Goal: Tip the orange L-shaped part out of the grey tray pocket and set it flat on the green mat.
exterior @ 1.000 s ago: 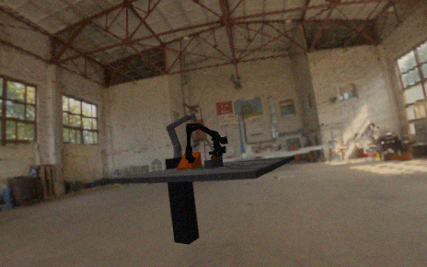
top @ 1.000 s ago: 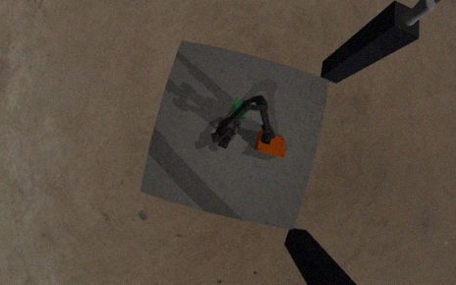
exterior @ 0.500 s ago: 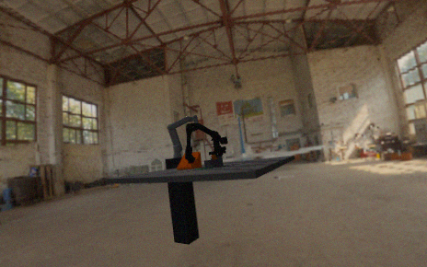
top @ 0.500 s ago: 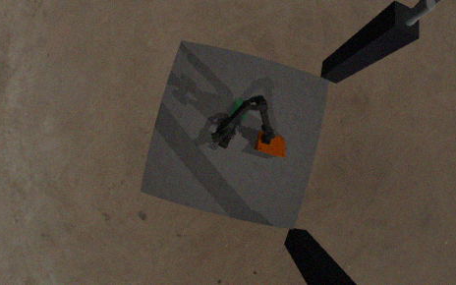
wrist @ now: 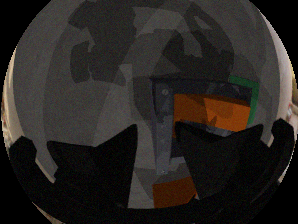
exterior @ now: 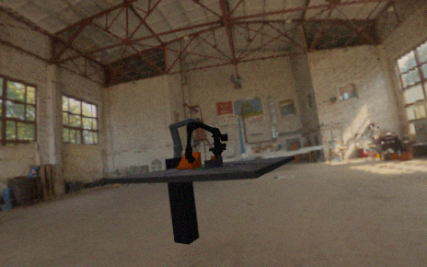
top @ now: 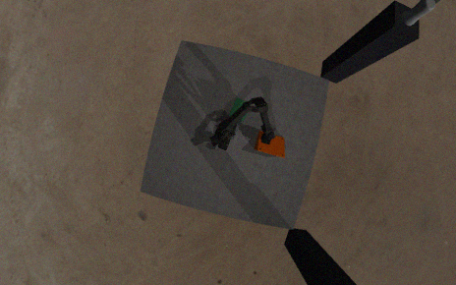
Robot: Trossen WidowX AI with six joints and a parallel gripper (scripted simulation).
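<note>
The orange L-shaped part lies 1 cm behind my gripper tip, 5 cm to the right of it and 3 cm below it. Also, from my gripper tip: green mat 4 cm behind, 22 cm to the right, 8 cm below.
</note>
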